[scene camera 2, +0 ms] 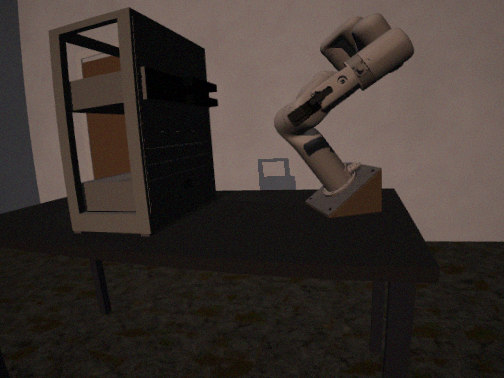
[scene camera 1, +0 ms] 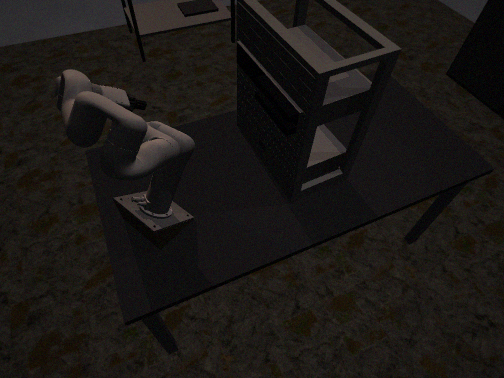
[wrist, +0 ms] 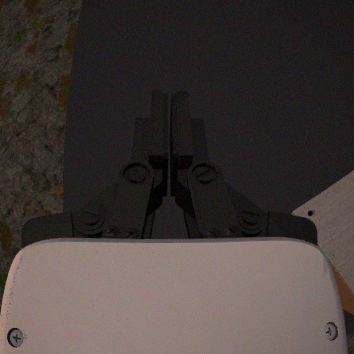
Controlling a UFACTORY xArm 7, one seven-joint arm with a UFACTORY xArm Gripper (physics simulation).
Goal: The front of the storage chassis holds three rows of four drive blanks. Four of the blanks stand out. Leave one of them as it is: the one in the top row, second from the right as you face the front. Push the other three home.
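Note:
The storage chassis stands upright on the table, its dark front facing the arm. Dark drive blanks stand out from the upper part of the front. At the far end in scene camera 2, two dark ends, one above the other, jut out past the front's edge. It is too dark to tell the single blanks or their columns apart. My gripper is shut and empty. It is on the robot's side of the front, high above the table and well apart from the blanks. The chassis does not show in the wrist view.
The arm's wedge base is fixed on the dark table. A side table with a dark flat thing stands on the floor behind. A dark box-like thing is at the right in scene camera 1.

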